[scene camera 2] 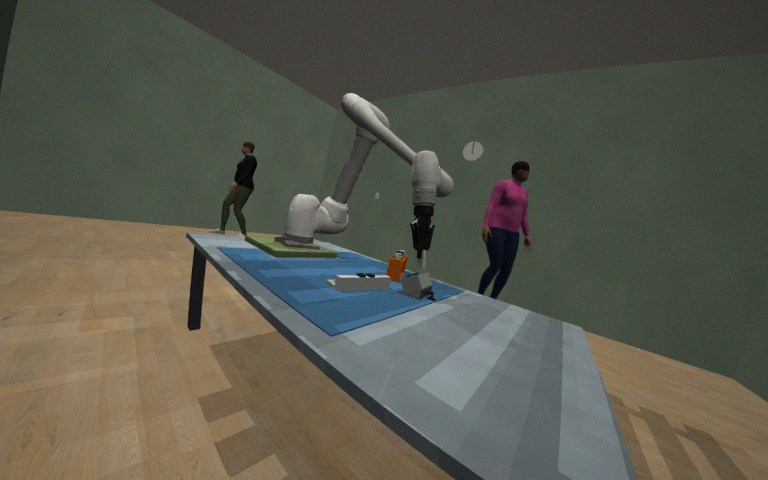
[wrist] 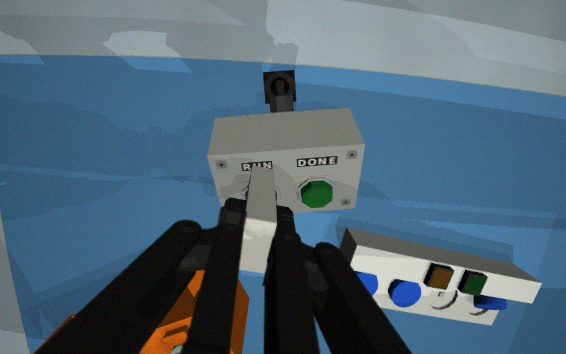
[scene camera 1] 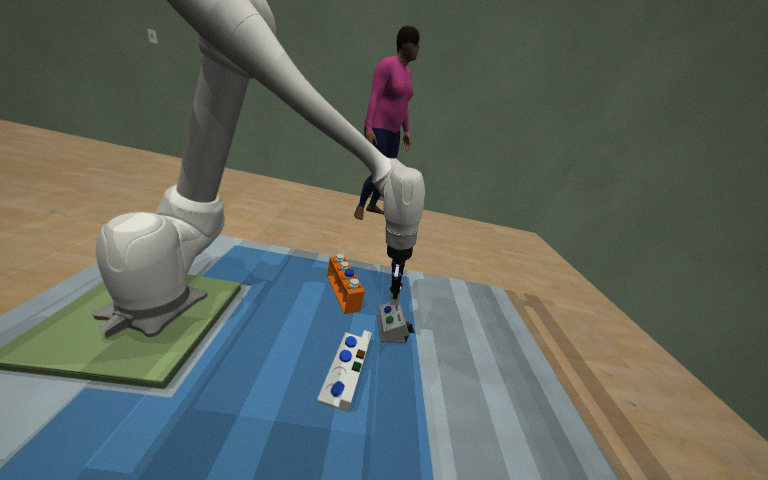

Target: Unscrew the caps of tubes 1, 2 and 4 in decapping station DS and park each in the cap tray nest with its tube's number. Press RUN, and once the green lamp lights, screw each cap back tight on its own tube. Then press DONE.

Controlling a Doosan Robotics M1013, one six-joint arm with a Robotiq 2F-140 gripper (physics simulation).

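Note:
My gripper is shut and empty, pointing down just above the grey button box. In the wrist view its tips cover most of the blue RUN button; contact cannot be told. The green DONE button is beside it. The white cap tray holds three blue caps; the end cap sits tilted, beside an empty nest. The orange station holds tubes, one with a blue cap.
An amber window and a dark green window sit on the white unit. A black fitting sticks out behind the button box. A person in pink stands beyond the table.

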